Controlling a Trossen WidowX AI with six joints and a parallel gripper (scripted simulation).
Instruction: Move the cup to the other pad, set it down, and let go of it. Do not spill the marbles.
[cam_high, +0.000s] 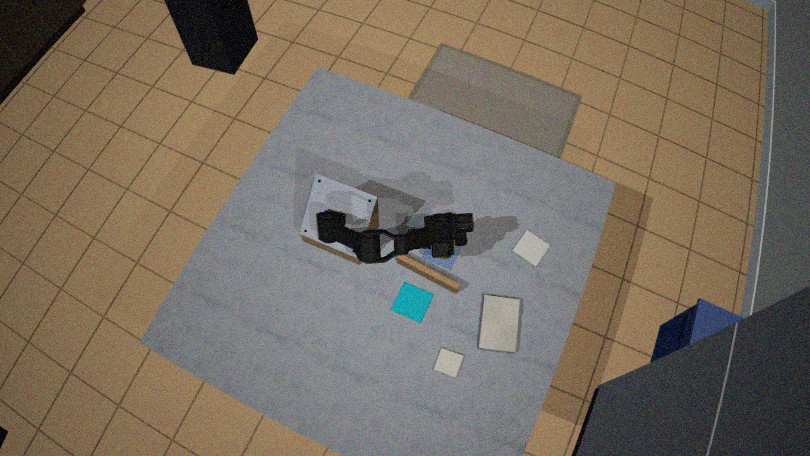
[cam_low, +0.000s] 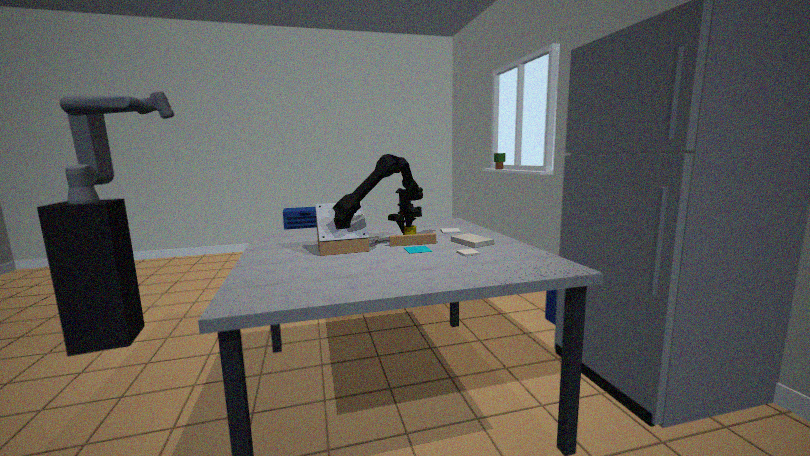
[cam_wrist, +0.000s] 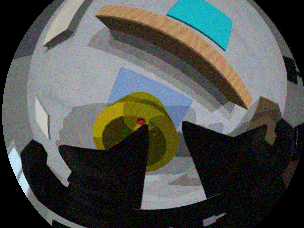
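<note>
Now: the yellow cup 2 cm ahead of my gripper tip, 1 cm to the left of it and 1 cm below it. The rest, counted from my gripper tip: blue pad 2 cm ahead, 2 cm to the left, 5 cm below; then cyan pad 1 cm behind, 19 cm to the right, 5 cm below; then wooden bar 9 cm to the right, 3 cm below.
</note>
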